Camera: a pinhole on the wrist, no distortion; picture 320 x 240 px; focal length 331.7 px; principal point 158.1 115.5 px. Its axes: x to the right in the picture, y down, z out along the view. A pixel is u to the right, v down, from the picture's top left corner.
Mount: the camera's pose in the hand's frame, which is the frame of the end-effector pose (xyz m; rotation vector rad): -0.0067 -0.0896 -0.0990 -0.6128 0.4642 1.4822
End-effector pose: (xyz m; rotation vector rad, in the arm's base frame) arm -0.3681 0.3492 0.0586 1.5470 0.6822 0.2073
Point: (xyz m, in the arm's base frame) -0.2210 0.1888 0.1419
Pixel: 127 72
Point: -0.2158 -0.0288 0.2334
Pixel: 104 158
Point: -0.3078 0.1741 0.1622
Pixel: 138 153
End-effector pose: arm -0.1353 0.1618 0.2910 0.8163 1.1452 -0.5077
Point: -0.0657 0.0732 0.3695
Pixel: 77 148
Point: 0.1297 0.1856 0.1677
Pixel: outside the picture
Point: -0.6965 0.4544 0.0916
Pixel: behind the camera
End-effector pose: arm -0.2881 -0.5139 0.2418 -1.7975 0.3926 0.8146
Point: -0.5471 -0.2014 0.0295
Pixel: 94 82
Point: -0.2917 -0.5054 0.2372
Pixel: 163 69
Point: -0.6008 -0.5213 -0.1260
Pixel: 308 73
